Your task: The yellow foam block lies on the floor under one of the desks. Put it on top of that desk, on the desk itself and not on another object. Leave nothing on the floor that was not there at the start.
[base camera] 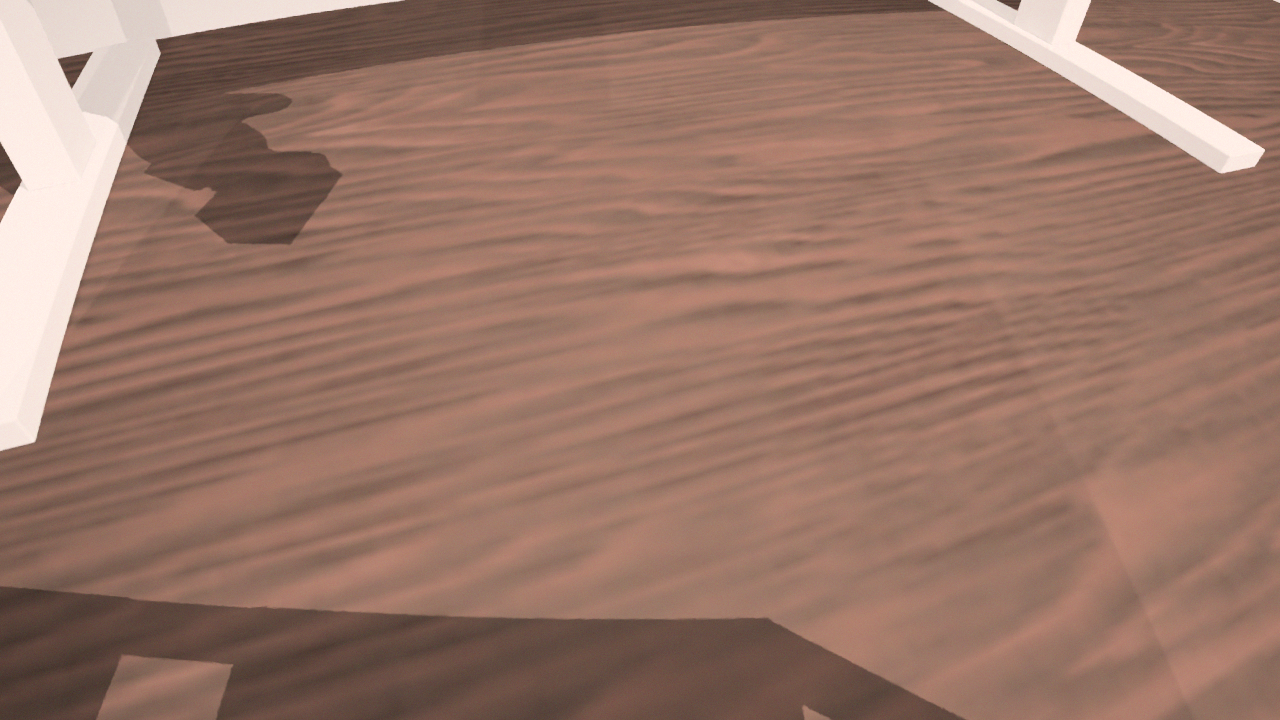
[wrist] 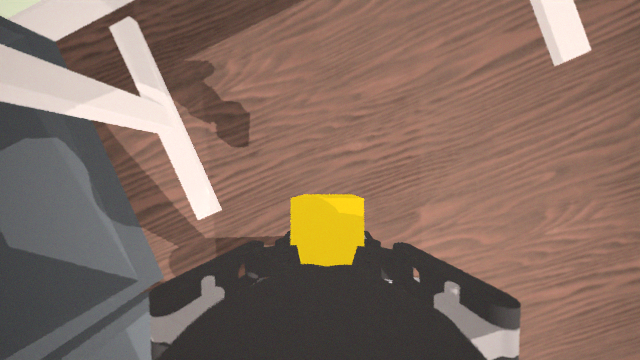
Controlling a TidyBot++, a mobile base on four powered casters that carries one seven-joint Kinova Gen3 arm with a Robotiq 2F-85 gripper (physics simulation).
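Places are measured from the arm's base along level axes (x ahead, y left, z up), in metres.
Pixels of known places: gripper, between the fingertips: [wrist: 327, 236].
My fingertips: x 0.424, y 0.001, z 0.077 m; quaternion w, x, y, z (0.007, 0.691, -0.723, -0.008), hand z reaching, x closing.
Note:
Behind a point stands the place of what it marks.
The yellow foam block [wrist: 327, 225] @(x 0.449, y 0.000, z 0.128 m) is between the fingertips in the wrist view, in front of the dark gripper body. My gripper [wrist: 327, 236] @(x 0.424, y 0.001, z 0.077 m) is shut on it and holds it above the wooden floor [wrist: 400, 125] @(x 0.613, y -0.241, z -0.396 m) [base camera: 626, 358] @(x 0.444, y -0.009, z -0.397 m). The gripper and the block do not show in the base camera view. White desk legs with long feet stand on the floor: a left foot [base camera: 53, 268] @(x 0.512, y 0.449, z -0.372 m) [wrist: 187, 165] @(x 0.519, y 0.476, z -0.372 m) and a right foot [base camera: 1154, 111] @(x 0.869, y -0.670, z -0.374 m) [wrist: 565, 35] @(x 0.837, y -0.711, z -0.372 m). The desk's top surface does not show clearly in either view.
A large dark grey object [wrist: 55, 200] @(x 0.427, y 0.890, z -0.320 m) fills the left side of the wrist view, close to the gripper and beside the left desk foot. Dark shadows lie on the floor near the left foot and at the bottom of the base camera view.

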